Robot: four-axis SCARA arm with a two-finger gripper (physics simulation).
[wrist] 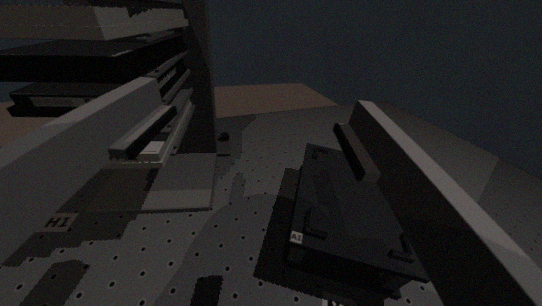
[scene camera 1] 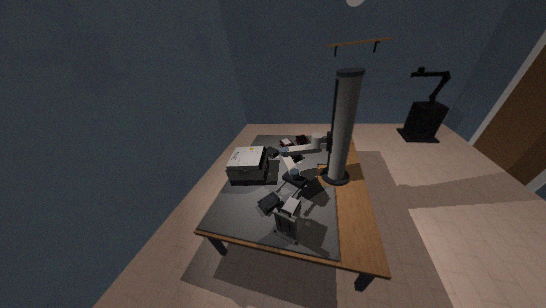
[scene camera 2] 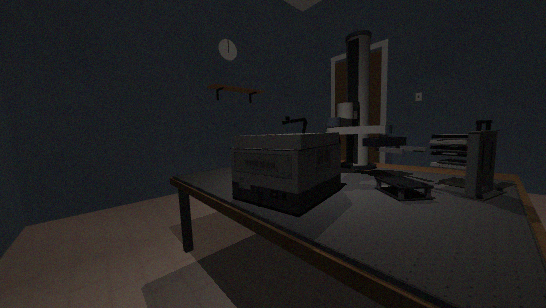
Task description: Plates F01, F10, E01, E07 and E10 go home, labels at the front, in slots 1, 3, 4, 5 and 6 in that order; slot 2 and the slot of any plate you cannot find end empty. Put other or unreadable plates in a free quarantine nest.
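Frame: origin at the arm's base, x ahead, y right, z down, level; millimetres.
Seen in the pictures: gripper, fingertip midpoint: (wrist: pixel 257 104) (scene camera 1: pixel 282 195) (scene camera 2: pixel 414 150); arm's base, origin of the base link: (scene camera 1: pixel 334 175) (scene camera 2: pixel 356 166).
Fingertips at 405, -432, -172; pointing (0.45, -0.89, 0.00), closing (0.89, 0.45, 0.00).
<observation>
Pixels of each thing's top centre, then the offset from my fingertips to it, as dx, dy, dz. "pt": a spot on its surface instead.
- pale plate, middle of its top: (wrist: pixel 100 4) (scene camera 2: pixel 453 139) -84, -111, -42
- lower dark plate, middle of its top: (wrist: pixel 119 70) (scene camera 2: pixel 454 151) -87, -116, +7
- Dark nest A1, middle of its top: (wrist: pixel 353 187) (scene camera 2: pixel 401 179) (scene camera 1: pixel 269 200) +119, +13, +103
- boxy grey instrument, middle of its top: (scene camera 2: pixel 287 134) (scene camera 1: pixel 246 155) +412, +337, -88
- pale top, surface spot: (scene camera 1: pixel 285 142) pt +149, +870, +96
My gripper (scene camera 1: pixel 288 194) (scene camera 2: pixel 423 149) (wrist: pixel 257 104) is open, with nothing between its fingers. It is beside the plate hotel (scene camera 1: pixel 286 226) (scene camera 2: pixel 481 162) (wrist: pixel 201 75), which holds several stacked plates. In the wrist view, a pale plate (wrist: pixel 55 22) is at the upper left, above a dark plate (wrist: pixel 55 66) and a lower dark plate (wrist: pixel 62 91) with a pale label strip. The left finger partly covers the lower plates. The plate codes are not readable. Dark nest A1 (scene camera 1: pixel 270 202) (scene camera 2: pixel 401 183) (wrist: pixel 345 200) stands beside the hotel, with no plate visible on it.
A boxy grey instrument (scene camera 1: pixel 247 164) (scene camera 2: pixel 287 170) stands on the table (scene camera 1: pixel 360 215) (scene camera 2: pixel 270 231). The arm's column (scene camera 1: pixel 346 125) (scene camera 2: pixel 364 100) rises behind. Further nests, one with a pale top (scene camera 1: pixel 285 142) and one dark with red edges (scene camera 1: pixel 301 139), are at the far end.
</observation>
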